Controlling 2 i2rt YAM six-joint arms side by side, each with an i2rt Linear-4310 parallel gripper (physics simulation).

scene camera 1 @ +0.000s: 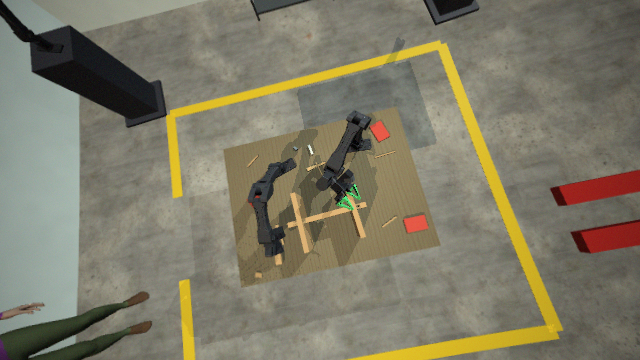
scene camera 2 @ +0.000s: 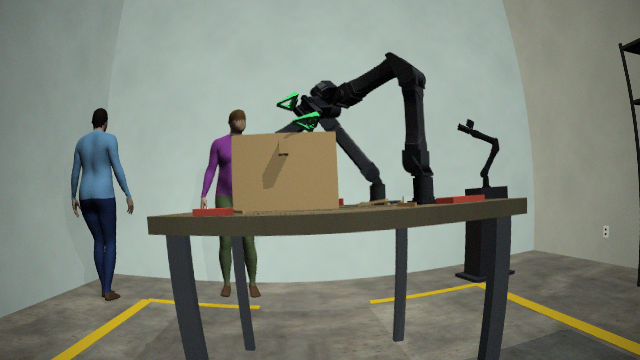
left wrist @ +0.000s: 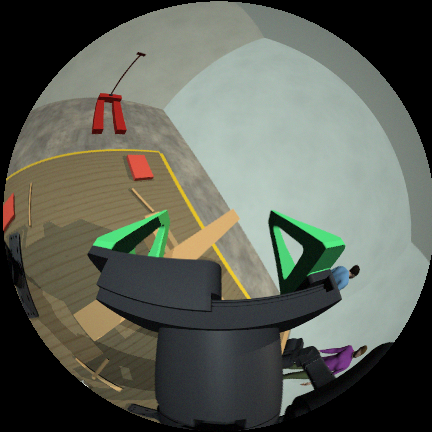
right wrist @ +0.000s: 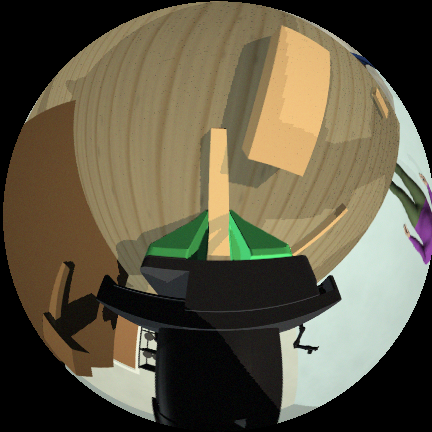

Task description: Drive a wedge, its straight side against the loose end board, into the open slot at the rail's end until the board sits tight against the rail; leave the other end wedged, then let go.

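Frame: origin at the left arm's base, x right, y back, z down, level; metres.
Where they show: left gripper, fingertip midpoint: [scene camera 1: 356, 204] [scene camera 2: 284, 112] [left wrist: 218, 215]; right gripper, fingertip midpoint: [scene camera 1: 279, 232] [right wrist: 218, 215]; left arm's base, link origin: [scene camera 1: 355, 146] [scene camera 2: 423, 203]; right arm's base, link origin: [scene camera 1: 281, 169].
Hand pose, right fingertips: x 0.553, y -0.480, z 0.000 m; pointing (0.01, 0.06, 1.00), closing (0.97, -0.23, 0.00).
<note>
Things, the pixels of their top centre, and the offset from my right fingertips. "*": a spot on its surface instead.
- slim wooden wedge, top centre: [right wrist: 222, 209] dx +0.000, dy -0.013, dz -0.008 m
- rail, top centre: [scene camera 2: 281, 146] [scene camera 1: 326, 214] dx -0.318, dy +0.061, dz -0.206 m
- left end, surface spot: [scene camera 1: 291, 225] * dx -0.123, dy +0.031, dz -0.197 m
- thick wooden block, top centre: [right wrist: 302, 83] [scene camera 1: 277, 254] dx +0.018, dy -0.123, dz -0.025 m
My right gripper [right wrist: 218, 215] is shut on a slim wooden wedge [right wrist: 218, 170] just above the table; its fingers are hidden under the arm in scene camera 1. Two upright boards, the left [scene camera 1: 303, 237] [right wrist: 50, 190] and the right [scene camera 1: 359, 227] [scene camera 2: 300, 185], are joined by a rail [scene camera 1: 325, 215]. Rail ends stick out through both boards; the left end [scene camera 1: 291, 225] [right wrist: 75, 345] lies nearer my right gripper. I cannot tell which board is loose, nor see the slots clearly. My left gripper [scene camera 1: 356, 204] [scene camera 2: 286, 112] [left wrist: 218, 215] is open and empty above the right board.
A thick wooden block [scene camera 1: 278, 260] [right wrist: 290, 100] lies beyond the held wedge. Loose sticks [scene camera 1: 253, 161] [scene camera 1: 385, 154] [scene camera 1: 389, 221] and two red slabs [scene camera 1: 379, 131] [scene camera 1: 415, 223] lie on the table. Crossed sticks [scene camera 1: 315, 166] lie between the arms.
</note>
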